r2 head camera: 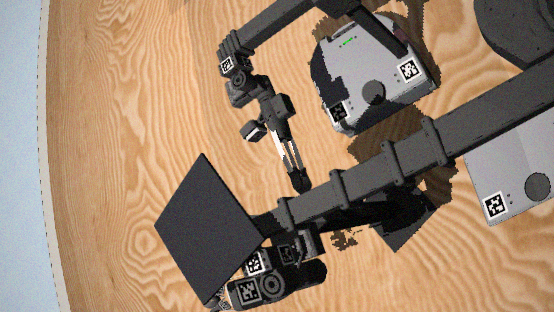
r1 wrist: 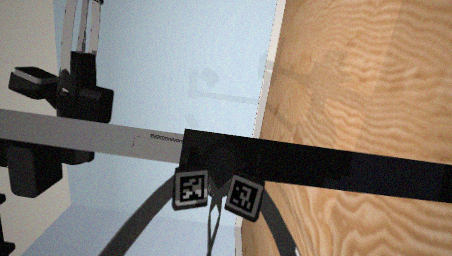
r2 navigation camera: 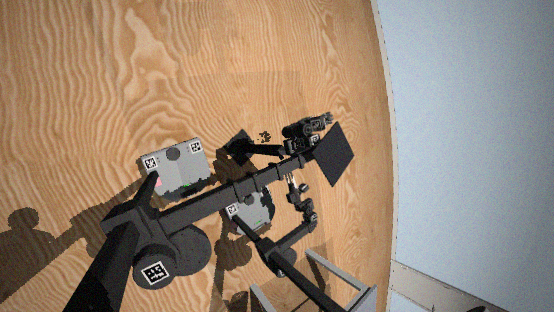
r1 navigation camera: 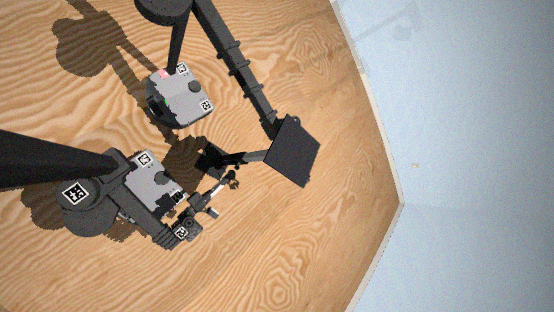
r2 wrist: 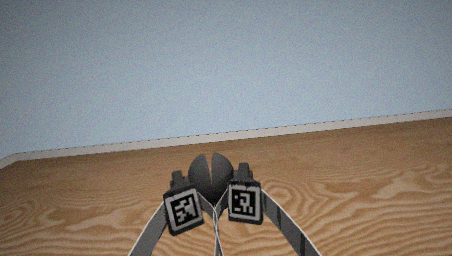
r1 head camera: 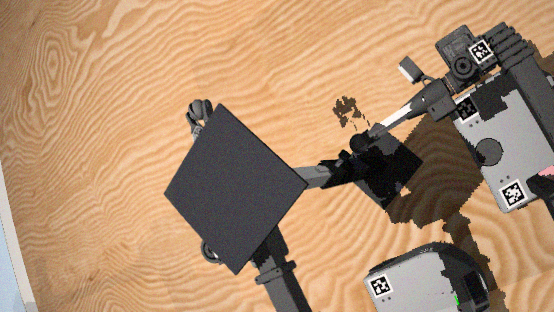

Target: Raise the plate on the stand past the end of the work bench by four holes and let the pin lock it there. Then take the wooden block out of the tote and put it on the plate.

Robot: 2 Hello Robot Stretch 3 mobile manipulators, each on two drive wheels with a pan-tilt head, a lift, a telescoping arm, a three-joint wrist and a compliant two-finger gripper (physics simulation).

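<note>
The dark square plate [r1 head camera: 236, 190] [r1 navigation camera: 292, 150] [r2 head camera: 205, 225] [r2 navigation camera: 334, 155] sits on its stand, whose grey post shows beside it [r1 head camera: 311, 176]. My r1 gripper [r1 head camera: 359, 142] [r1 navigation camera: 230, 175] [r1 wrist: 220, 162] [r2 head camera: 301, 182] looks shut, with its tips against or very near the stand's black sleeve [r1 wrist: 325, 165]. Whether the pin is between those tips is hidden in dark shade. My r2 gripper [r1 head camera: 200, 110] [r2 wrist: 211, 175] is shut and empty. It pokes out past the plate's edge, with its wrist beside and partly below the plate. The wooden block and the tote do not show.
The r2 telescoping arm [r2 head camera: 360, 180] reaches alongside the stand and ends at the plate. The r1 base [r2 head camera: 370, 65] and r2 base [r1 head camera: 410, 272] stand close by. A light metal frame [r2 navigation camera: 336, 270] stands behind r1. A blue wall [r1 navigation camera: 450, 125] lies beyond the plate.
</note>
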